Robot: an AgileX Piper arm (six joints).
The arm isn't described. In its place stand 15 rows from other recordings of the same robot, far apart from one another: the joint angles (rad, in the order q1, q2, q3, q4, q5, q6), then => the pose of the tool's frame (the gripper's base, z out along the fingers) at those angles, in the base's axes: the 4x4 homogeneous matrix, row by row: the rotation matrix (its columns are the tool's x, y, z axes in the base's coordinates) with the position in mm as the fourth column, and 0 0 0 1 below.
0.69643 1.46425 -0.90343 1.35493 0.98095 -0.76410 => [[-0.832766, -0.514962, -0.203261, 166.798], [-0.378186, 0.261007, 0.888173, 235.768], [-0.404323, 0.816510, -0.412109, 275.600], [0, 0, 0, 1]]
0.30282 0.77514 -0.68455 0.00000 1.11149 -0.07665 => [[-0.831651, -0.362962, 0.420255, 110.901], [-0.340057, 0.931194, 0.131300, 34.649], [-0.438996, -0.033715, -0.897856, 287.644], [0, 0, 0, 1]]
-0.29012 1.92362 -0.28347 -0.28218 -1.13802 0.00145 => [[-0.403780, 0.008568, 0.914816, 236.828], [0.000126, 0.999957, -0.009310, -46.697], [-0.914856, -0.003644, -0.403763, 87.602], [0, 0, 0, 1]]
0.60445 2.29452 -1.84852 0.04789 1.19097 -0.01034 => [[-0.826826, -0.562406, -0.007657, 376.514], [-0.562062, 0.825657, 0.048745, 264.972], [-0.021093, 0.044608, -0.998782, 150.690], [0, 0, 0, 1]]
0.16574 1.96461 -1.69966 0.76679 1.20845 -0.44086 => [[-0.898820, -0.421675, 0.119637, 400.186], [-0.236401, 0.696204, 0.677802, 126.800], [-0.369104, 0.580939, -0.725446, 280.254], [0, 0, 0, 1]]
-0.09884 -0.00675 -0.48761 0.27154 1.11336 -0.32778 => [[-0.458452, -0.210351, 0.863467, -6.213], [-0.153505, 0.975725, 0.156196, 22.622], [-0.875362, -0.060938, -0.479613, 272.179], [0, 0, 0, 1]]
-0.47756 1.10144 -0.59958 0.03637 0.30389 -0.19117 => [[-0.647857, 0.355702, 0.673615, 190.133], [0.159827, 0.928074, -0.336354, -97.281], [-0.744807, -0.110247, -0.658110, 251.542], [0, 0, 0, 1]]
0.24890 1.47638 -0.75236 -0.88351 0.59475 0.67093 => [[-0.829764, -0.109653, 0.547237, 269.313], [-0.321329, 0.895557, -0.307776, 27.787], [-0.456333, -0.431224, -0.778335, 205.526], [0, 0, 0, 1]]
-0.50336 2.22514 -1.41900 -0.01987 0.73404 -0.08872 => [[-0.915192, 0.391264, 0.096624, 364.164], [0.386068, 0.919931, -0.068402, -201.918], [-0.115651, -0.025298, -0.992968, 84.611], [0, 0, 0, 1]]
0.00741 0.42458 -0.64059 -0.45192 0.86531 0.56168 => [[-0.399844, 0.397800, 0.825761, 66.471], [0.236533, 0.915179, -0.326343, -29.762], [-0.885538, 0.064834, -0.460021, 328.510], [0, 0, 0, 1]]
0.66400 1.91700 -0.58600 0.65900 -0.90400 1.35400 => [[-0.115724, 0.383364, 0.916319, 267.285], [0.993280, 0.046316, 0.106067, 153.560], [-0.001778, 0.922435, -0.386147, 110.002], [0, 0, 0, 1]]
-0.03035 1.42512 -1.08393 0.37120 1.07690 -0.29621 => [[-0.950728, -0.165337, 0.262258, 269.195], [-0.078734, 0.946956, 0.311570, 20.905], [-0.299861, 0.275569, -0.913315, 283.179], [0, 0, 0, 1]]
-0.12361 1.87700 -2.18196 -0.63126 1.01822 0.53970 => [[-0.398337, 0.615557, 0.680013, 404.507], [0.199747, 0.781791, -0.590681, -96.321], [-0.895226, -0.099459, -0.434372, 457.246], [0, 0, 0, 1]]
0.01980 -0.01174 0.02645 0.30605 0.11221 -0.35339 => [[-0.031859, -0.055130, 0.997971, 56.485], [-0.049741, 0.997328, 0.053506, 4.189], [-0.998254, -0.047935, -0.034516, 195.246], [0, 0, 0, 1]]
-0.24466 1.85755 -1.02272 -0.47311 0.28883 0.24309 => [[-0.866150, 0.127271, 0.483308, 350.316], [0.000131, 0.967091, -0.254432, -99.633], [-0.499784, -0.220313, -0.837662, 152.357], [0, 0, 0, 1]]
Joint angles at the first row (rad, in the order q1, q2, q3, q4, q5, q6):
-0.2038 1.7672 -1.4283 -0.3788 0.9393 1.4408
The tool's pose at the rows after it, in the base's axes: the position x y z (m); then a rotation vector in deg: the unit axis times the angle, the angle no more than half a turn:
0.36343, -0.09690, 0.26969, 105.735, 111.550, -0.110
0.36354, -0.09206, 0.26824, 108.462, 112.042, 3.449
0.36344, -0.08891, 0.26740, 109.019, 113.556, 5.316
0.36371, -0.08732, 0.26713, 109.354, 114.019, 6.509
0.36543, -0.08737, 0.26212, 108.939, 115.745, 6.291
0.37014, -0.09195, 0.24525, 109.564, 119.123, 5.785
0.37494, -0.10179, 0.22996, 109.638, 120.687, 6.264
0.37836, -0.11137, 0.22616, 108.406, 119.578, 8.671
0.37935, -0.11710, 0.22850, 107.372, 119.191, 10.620
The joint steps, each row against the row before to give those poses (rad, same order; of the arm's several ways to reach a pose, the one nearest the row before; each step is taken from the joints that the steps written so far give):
0.0000 0.0000 0.0000 0.0847 0.0037 0.0009
0.0000 0.0000 0.0000 0.0680 0.0066 -0.0095
0.0000 0.0000 0.0000 0.0433 0.0067 -0.0278
0.0000 0.0000 0.0000 0.0219 0.0000 -0.0104
-0.0015 0.0130 0.0000 0.0120 0.0010 -0.0247
-0.0157 0.0438 0.0000 0.0333 -0.0011 -0.0509
-0.0278 0.0412 0.0000 0.0286 -0.0289 -0.0504
-0.0268 0.0131 0.0000 0.0265 -0.0532 -0.0397
-0.0184 0.0001 -0.0068 0.0290 -0.0188 -0.0393

